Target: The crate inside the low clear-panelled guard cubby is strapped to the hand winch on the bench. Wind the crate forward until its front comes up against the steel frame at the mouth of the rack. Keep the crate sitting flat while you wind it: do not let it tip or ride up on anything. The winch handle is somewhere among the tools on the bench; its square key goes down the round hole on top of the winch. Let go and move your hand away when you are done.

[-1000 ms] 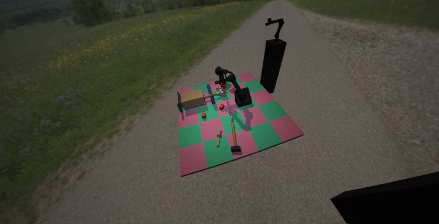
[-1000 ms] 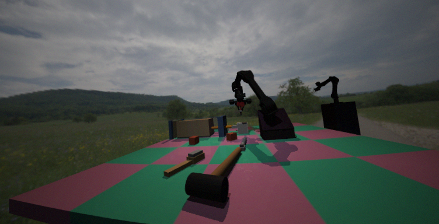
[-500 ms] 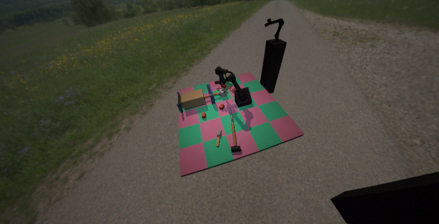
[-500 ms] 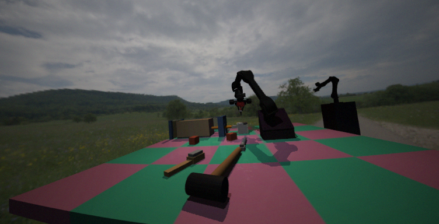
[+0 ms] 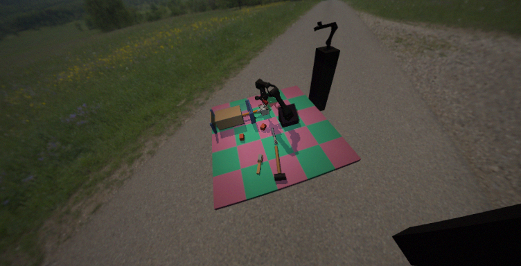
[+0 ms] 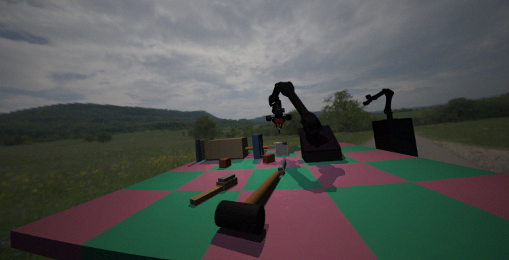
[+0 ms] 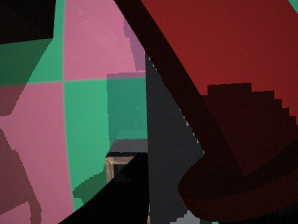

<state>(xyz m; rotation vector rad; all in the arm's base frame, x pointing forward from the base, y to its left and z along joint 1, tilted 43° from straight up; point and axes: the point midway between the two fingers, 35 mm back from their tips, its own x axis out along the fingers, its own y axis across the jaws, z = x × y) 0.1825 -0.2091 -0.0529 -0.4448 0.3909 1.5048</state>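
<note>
My gripper tip is 2 cm below the winch handle. Also, from my gripper tip: grey winch (1 cm behind, 8 cm to the right, 16 cm below); red knob (4 cm to the left, 4 cm above); frame (16 cm ahead, 6 cm to the right, 9 cm below).
</note>
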